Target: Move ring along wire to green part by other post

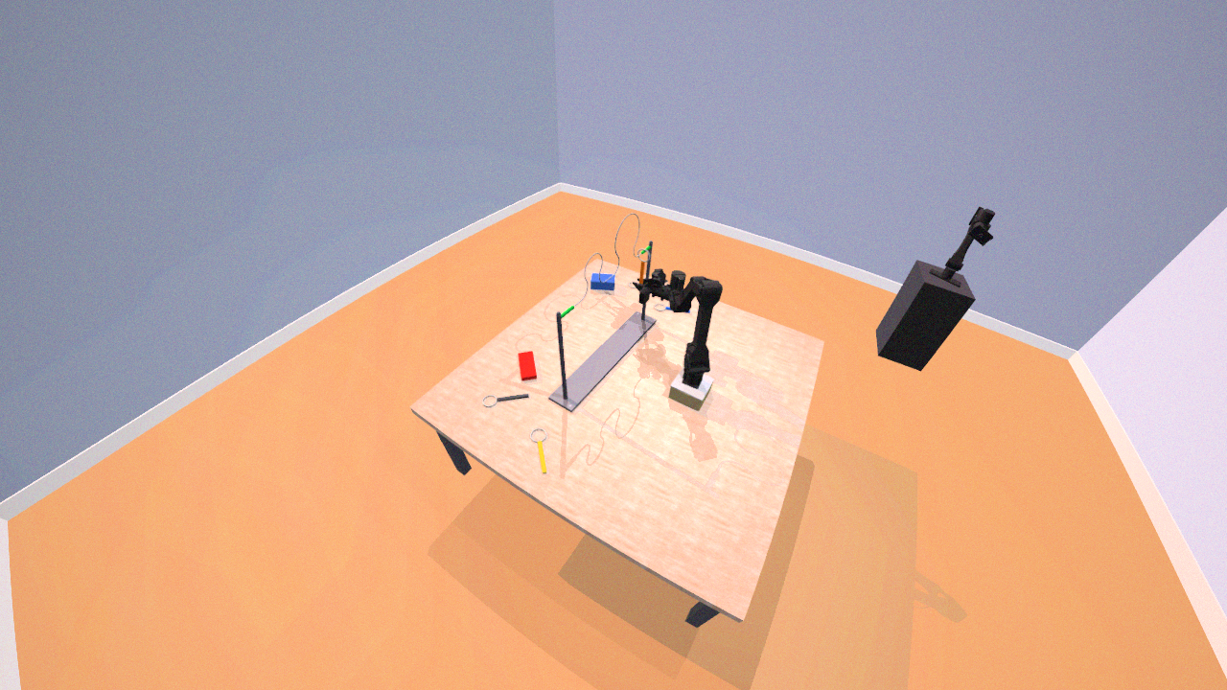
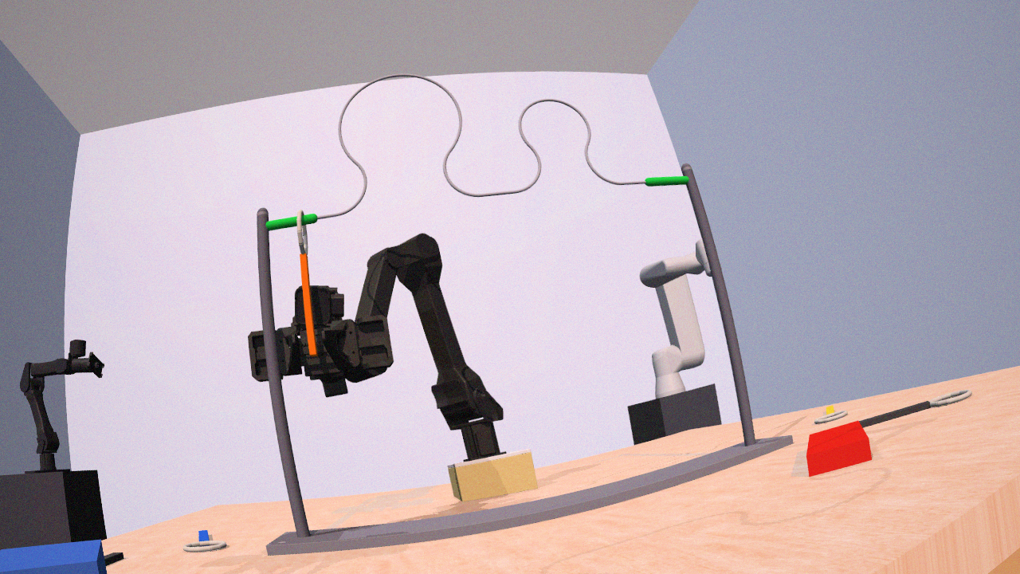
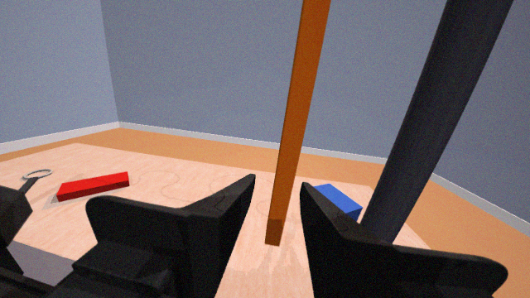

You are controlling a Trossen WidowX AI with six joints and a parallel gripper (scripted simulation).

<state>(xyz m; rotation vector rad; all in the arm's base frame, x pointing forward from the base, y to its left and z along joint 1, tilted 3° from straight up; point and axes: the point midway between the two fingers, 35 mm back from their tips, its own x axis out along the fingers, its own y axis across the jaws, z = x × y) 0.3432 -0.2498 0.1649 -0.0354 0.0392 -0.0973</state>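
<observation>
Now: gripper tip 23 cm to the right of the wire rig, 6 cm below it and 1 cm past it. Also, from my gripper tip: orange-handled ring 9 cm above, 3 cm behind; blue block 27 cm ahead, 21 cm to the right, 21 cm below; blue-handled ring 23 cm below, 20 cm to the right, 11 cm behind.
</observation>
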